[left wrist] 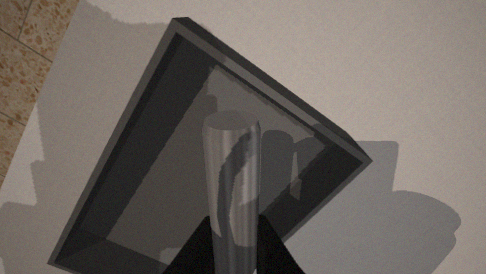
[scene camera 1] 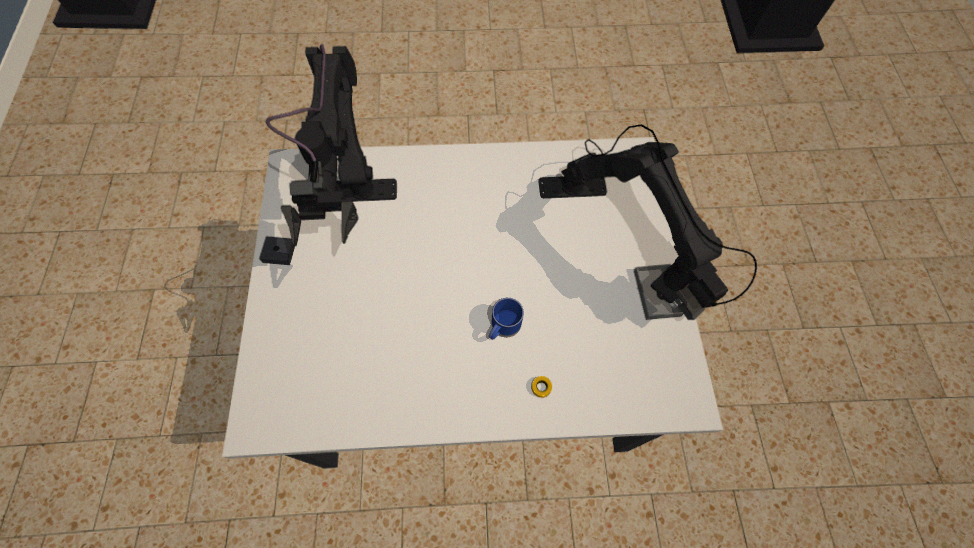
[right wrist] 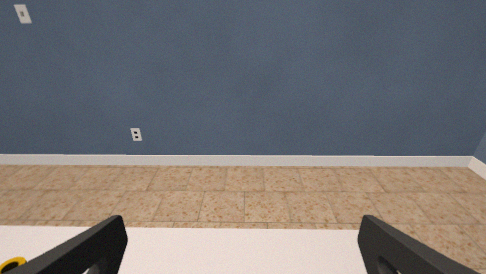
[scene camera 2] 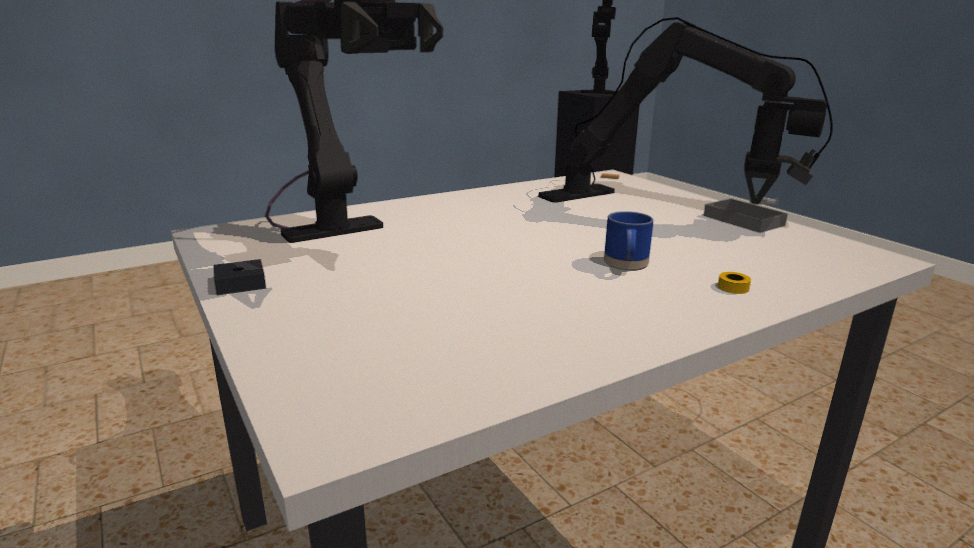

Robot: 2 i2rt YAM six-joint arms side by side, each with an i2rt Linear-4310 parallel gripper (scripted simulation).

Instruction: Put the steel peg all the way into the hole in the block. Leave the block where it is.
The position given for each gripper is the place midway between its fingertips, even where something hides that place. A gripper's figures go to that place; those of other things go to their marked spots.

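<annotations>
The left gripper (scene camera 1: pixel 661 295) is 146 cm from the lens, and the right gripper (scene camera 1: pixel 319 243) is 111 cm from the lens.
</annotations>
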